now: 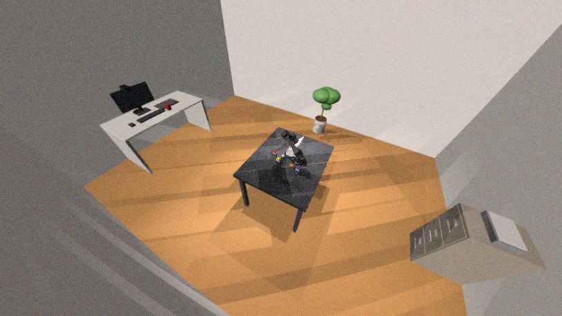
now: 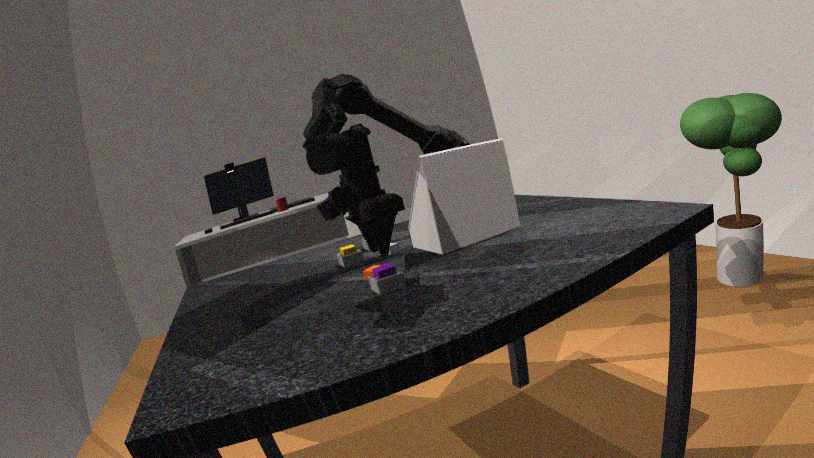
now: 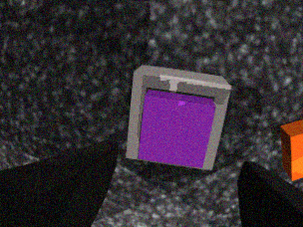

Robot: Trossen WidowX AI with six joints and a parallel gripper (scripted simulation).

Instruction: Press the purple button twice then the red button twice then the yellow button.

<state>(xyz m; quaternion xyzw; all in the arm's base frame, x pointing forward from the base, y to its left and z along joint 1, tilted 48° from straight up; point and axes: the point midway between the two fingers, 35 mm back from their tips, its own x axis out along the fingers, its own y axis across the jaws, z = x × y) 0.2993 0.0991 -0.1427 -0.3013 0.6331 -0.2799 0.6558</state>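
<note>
The purple button is 3 cm below my gripper tip. From my gripper tip the other things lie so: small grey block: 25 cm to the right, 9 cm behind, 5 cm below; yellow button: 27 cm to the right, 3 cm below; orange block: 9 cm to the right, 5 cm below, 1 cm behind.
</note>
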